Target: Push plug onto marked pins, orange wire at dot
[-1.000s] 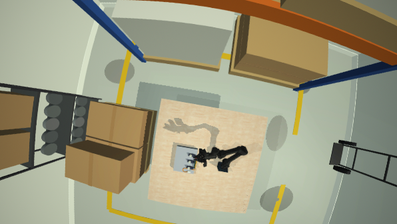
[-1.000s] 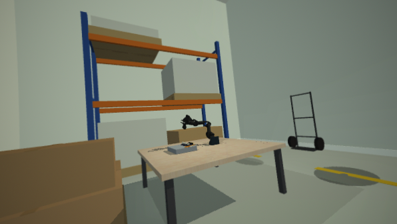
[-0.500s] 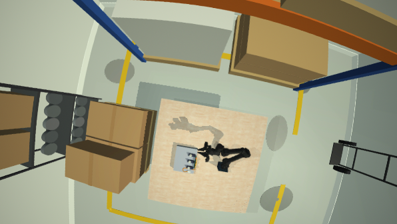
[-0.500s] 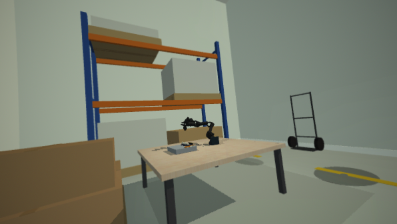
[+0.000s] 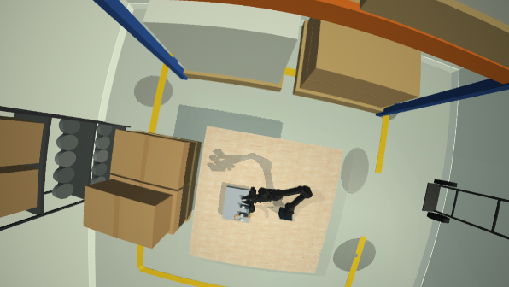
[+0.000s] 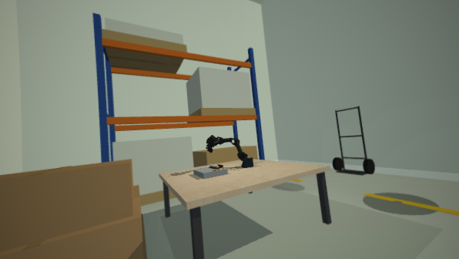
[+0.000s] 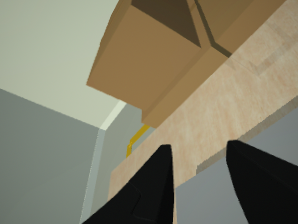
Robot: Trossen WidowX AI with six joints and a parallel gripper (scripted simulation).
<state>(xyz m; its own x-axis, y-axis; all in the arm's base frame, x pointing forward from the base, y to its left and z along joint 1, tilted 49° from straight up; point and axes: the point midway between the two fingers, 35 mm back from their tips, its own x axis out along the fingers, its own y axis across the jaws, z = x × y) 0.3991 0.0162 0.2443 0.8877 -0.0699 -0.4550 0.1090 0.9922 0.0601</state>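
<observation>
Now: the red band 80 mm behind my gripper tip, 90 mm to the left of it and 190 mm below it. From my gripper tip the other things lie so: grey printed holder: 80 mm ahead, 130 mm to the left, 240 mm below.
</observation>
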